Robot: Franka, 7 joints.
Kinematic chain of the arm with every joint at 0, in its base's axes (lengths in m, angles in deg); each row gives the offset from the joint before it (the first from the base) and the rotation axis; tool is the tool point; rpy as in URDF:
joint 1: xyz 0 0 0.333 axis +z
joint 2: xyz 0 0 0 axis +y
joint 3: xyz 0 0 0.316 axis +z
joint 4: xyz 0.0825 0 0 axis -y
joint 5: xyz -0.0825 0 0.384 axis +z
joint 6: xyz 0 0 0 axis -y
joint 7: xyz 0.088 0 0 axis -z
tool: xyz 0 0 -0.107 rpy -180 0 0
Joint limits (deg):
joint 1: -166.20..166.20
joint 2: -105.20..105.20
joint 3: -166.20..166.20
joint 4: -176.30..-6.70
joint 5: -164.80..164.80
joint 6: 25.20..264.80
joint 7: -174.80..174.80
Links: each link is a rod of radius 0.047 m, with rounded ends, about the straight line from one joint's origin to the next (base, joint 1, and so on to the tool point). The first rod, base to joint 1, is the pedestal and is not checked.
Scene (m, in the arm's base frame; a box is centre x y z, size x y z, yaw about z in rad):
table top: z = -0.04
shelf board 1: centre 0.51 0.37 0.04 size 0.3 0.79 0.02 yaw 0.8
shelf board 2: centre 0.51 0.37 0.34 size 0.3 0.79 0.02 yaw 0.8
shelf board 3: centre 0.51 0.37 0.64 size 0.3 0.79 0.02 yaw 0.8
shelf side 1: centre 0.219 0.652 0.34 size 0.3 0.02 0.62 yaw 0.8
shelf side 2: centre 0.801 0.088 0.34 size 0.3 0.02 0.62 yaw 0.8
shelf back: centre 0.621 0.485 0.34 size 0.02 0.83 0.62 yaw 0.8
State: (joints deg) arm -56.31 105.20 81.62 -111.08 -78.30 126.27 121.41
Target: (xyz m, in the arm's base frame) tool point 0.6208 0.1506 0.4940
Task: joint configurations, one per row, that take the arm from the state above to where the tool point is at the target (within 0.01 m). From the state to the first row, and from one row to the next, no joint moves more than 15 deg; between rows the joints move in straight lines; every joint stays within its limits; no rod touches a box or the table.
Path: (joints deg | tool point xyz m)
1: -68.11 100.28 79.82 -121.20 -76.40 121.42 121.41 | 0.5354 0.1251 0.1731
2: -79.90 95.36 78.03 -131.32 -74.50 116.56 121.41 | 0.4831 0.0713 0.1719
3: -91.70 90.44 76.23 -141.44 -72.60 111.71 121.41 | 0.4194 0.0291 0.1651
4: -90.06 95.05 88.48 -139.76 -73.59 116.84 121.41 | 0.4619 0.0360 0.2702
5: -88.42 99.67 100.72 -138.07 -74.57 121.96 121.41 | 0.4785 0.0251 0.3830
6: -86.79 104.29 112.97 -136.38 -75.55 127.09 121.41 | 0.4683 -0.0064 0.4940
7: -75.22 100.22 111.29 -125.94 -76.52 129.14 121.41 | 0.5292 0.0338 0.4915
8: -63.65 96.15 109.62 -115.51 -77.50 131.19 121.41 | 0.5809 0.0872 0.4906
9: -52.09 92.08 107.95 -105.08 -78.47 133.24 121.41 | 0.6208 0.1506 0.4940

